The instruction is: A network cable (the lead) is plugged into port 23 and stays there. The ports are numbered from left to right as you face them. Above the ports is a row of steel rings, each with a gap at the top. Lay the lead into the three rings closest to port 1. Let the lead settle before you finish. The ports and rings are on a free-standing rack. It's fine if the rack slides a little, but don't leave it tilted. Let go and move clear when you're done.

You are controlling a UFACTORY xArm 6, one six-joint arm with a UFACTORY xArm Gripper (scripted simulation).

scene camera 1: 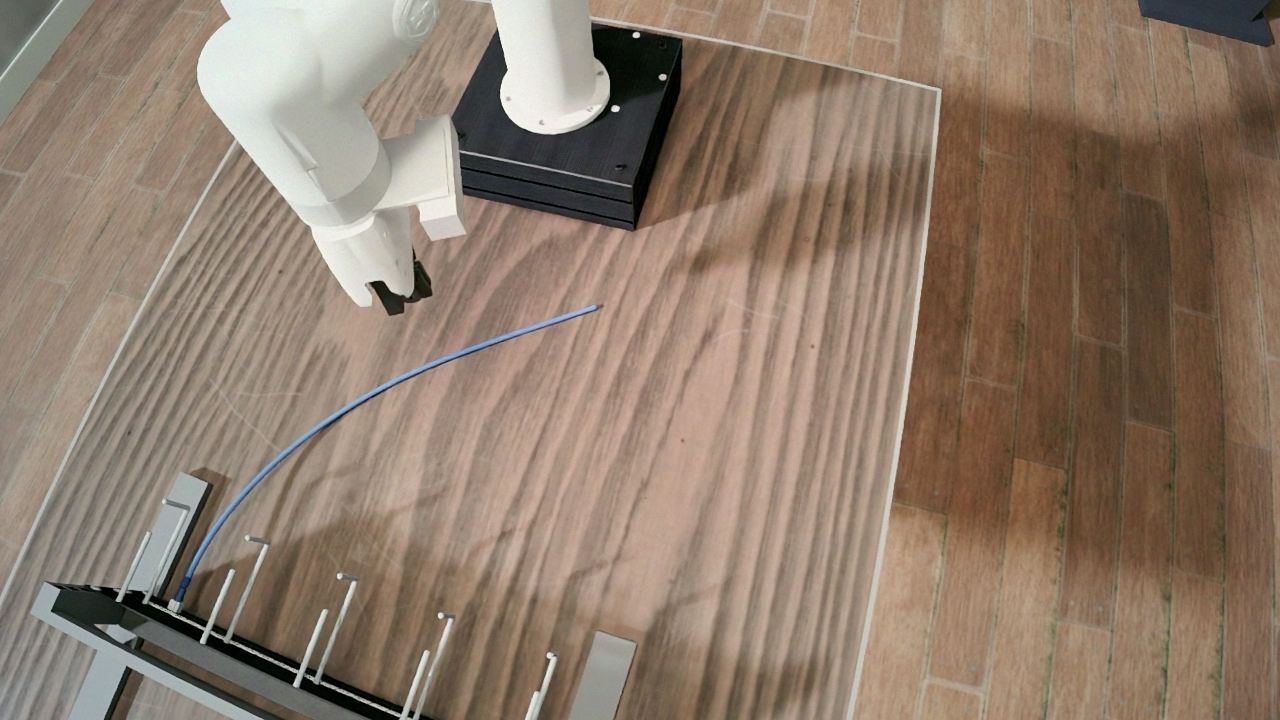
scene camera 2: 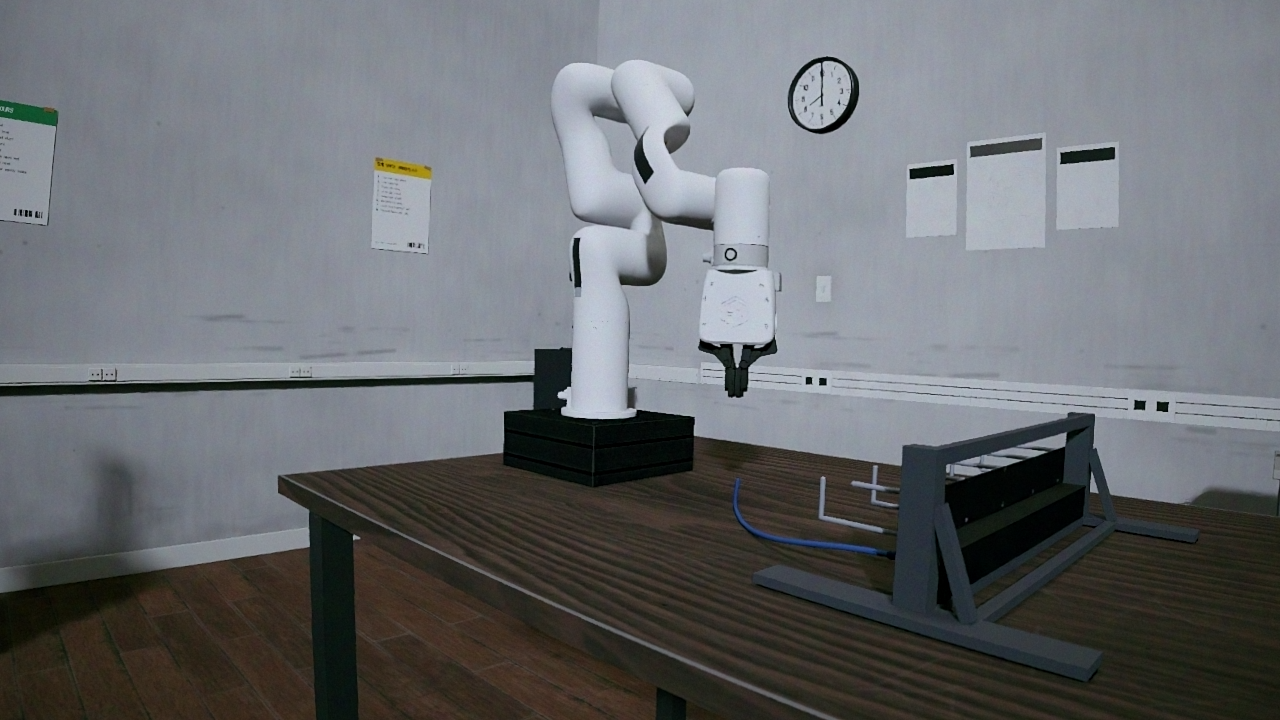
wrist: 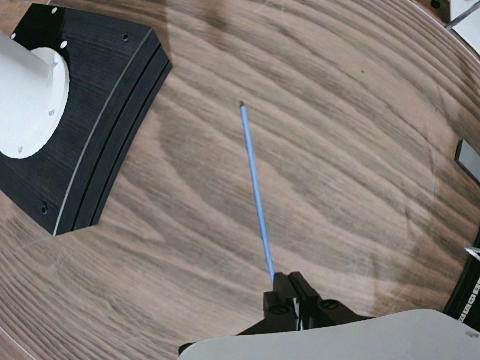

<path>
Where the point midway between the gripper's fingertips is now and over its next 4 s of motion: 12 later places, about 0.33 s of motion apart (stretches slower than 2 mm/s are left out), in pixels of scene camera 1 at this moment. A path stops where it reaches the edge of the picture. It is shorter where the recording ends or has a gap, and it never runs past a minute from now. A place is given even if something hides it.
My gripper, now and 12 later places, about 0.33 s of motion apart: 416, 292; 419, 292; 427, 292; 427, 293; 429, 296; 436, 305; 446, 319; 455, 333; 461, 344; 463, 348; 463, 348; 463, 350; 463, 350
</path>
